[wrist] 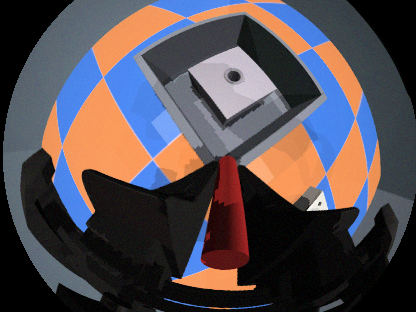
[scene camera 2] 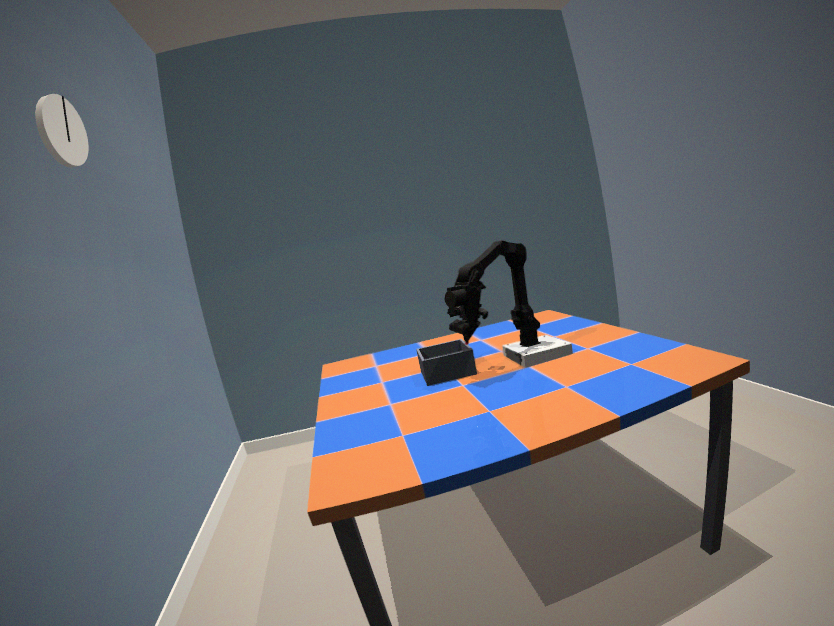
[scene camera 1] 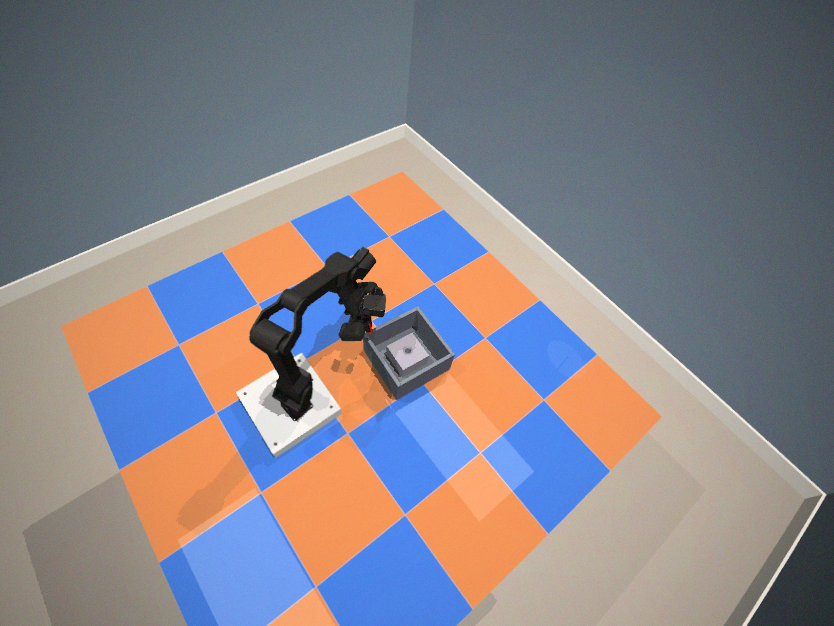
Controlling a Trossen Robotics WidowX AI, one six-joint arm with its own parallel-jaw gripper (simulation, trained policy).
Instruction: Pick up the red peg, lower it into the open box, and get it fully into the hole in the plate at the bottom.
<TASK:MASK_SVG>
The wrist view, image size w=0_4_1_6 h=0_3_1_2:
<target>grey box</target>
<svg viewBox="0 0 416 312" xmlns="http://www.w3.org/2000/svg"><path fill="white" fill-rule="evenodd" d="M247 12L229 15L225 13L223 16L211 17L177 29L176 32L161 37L133 56L153 91L175 120L176 127L183 132L188 144L191 144L204 165L212 160L219 161L220 157L228 155L235 157L237 168L239 165L245 167L279 143L284 136L293 131L293 128L296 129L297 125L303 123L303 120L328 100L315 76L297 53L285 44L277 33ZM240 47L260 69L263 69L277 89L260 103L223 125L205 103L203 96L200 96L191 84L188 69L209 57Z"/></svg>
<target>red peg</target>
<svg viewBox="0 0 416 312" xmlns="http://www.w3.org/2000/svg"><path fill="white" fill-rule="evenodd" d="M228 155L220 157L211 209L209 209L207 221L208 228L207 233L205 233L203 252L201 252L200 256L201 263L205 267L223 269L223 271L241 268L243 265L248 264L249 260L247 228L245 228L247 223L245 223L244 217L245 212L239 183L239 169L237 169L235 157Z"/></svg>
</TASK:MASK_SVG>
